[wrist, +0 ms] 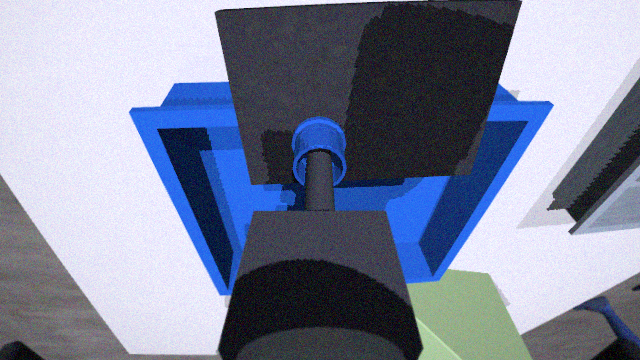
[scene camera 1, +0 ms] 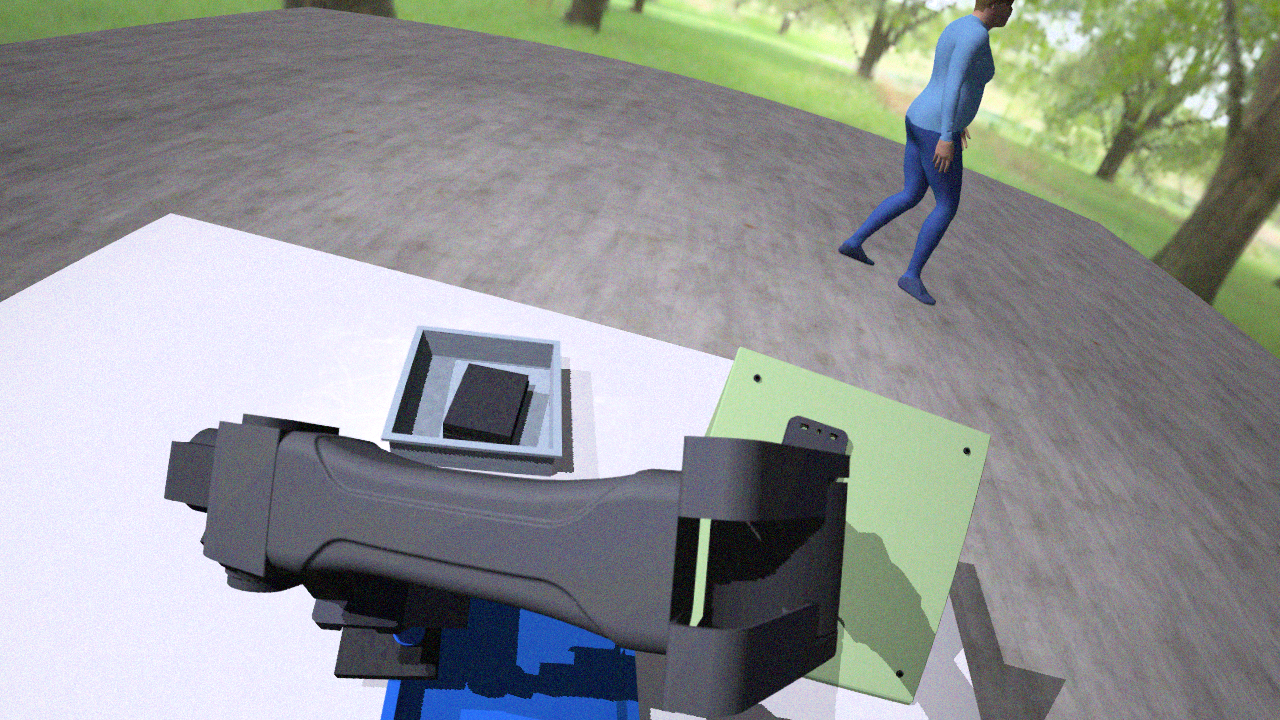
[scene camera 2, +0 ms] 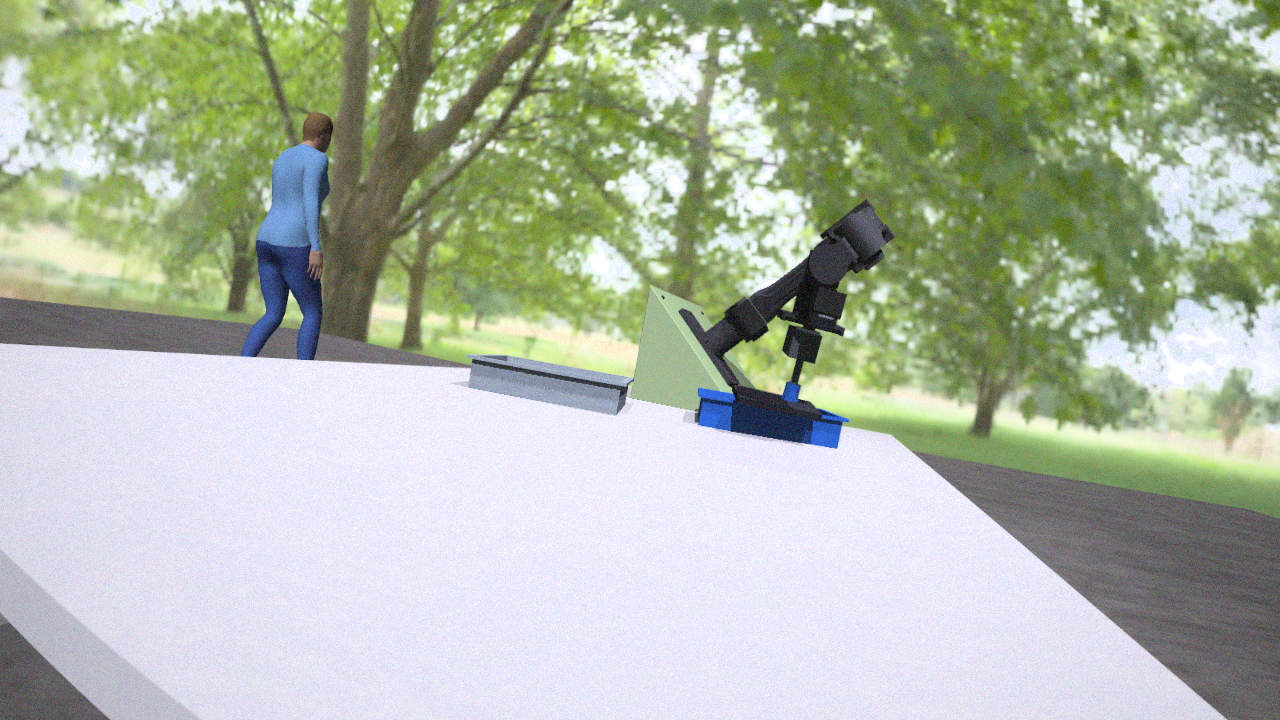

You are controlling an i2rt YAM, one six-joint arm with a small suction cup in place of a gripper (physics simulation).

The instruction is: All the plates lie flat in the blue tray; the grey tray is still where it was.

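Places are measured from the arm's base along level axes (x ahead, y left, z up), in millimetres.
Pixels of known places: hand, tool point: (wrist: 319,133) (scene camera 1: 412,635) (scene camera 2: 787,405); arm's base, link origin: (scene camera 2: 707,348).
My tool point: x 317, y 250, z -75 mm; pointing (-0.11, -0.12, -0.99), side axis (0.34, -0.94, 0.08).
Observation:
Ahead of a thing's pixels: the offset from my tool point to its top centre. Level surfaces: height alone.
My suction cup (scene camera 1: 409,635) (scene camera 2: 791,392) (wrist: 319,150) is shut on a black plate @[15 mm right, 27 mm ahead, 19 mm up] (scene camera 1: 384,662) (scene camera 2: 760,396) (wrist: 300,75), near one edge of its top face. The plate hangs roughly level over the blue tray (scene camera 1: 391,702) (scene camera 2: 716,410) (wrist: 181,200), about at rim height in scene camera 2, and covers its far rim in the wrist view. The blue floor shows beside it; what lies under the plate is hidden. The grey tray @[363 mm right, 105 mm ahead, 4 mm down] (scene camera 1: 554,394) (scene camera 2: 546,386) (wrist: 615,210) stands apart from the blue one. Another black plate @[359 mm right, 91 mm ahead, 21 mm down] (scene camera 1: 487,402) lies inside it.
A green mounting panel (scene camera 1: 913,465) (scene camera 2: 662,358) (wrist: 470,300) stands by the arm's base, close to the blue tray. My arm (scene camera 1: 483,528) (scene camera 2: 760,300) reaches over the white table @[54 mm down] (scene camera 1: 134,358) (scene camera 2: 537,555). A person (scene camera 1: 953,80) (scene camera 2: 295,197) is beyond the table.

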